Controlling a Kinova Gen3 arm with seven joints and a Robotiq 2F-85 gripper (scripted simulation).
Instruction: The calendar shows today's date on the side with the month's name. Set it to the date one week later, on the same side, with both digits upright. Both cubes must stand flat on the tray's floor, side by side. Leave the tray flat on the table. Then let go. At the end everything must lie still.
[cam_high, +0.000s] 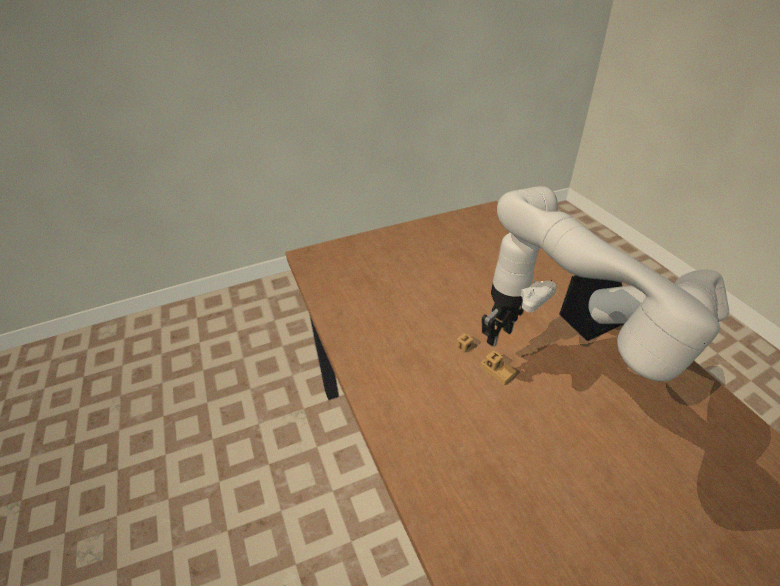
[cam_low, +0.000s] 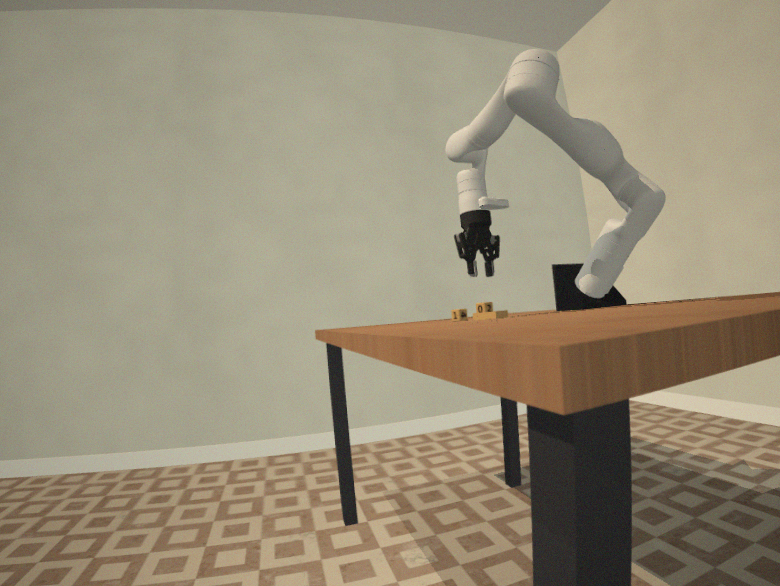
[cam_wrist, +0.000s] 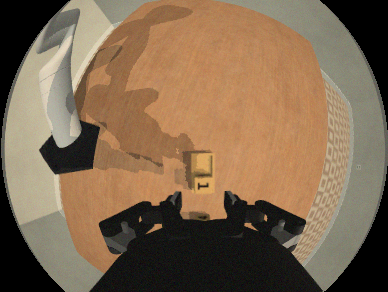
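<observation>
My hand is 110 mm above the tray and 20 mm to the right of it.
</observation>
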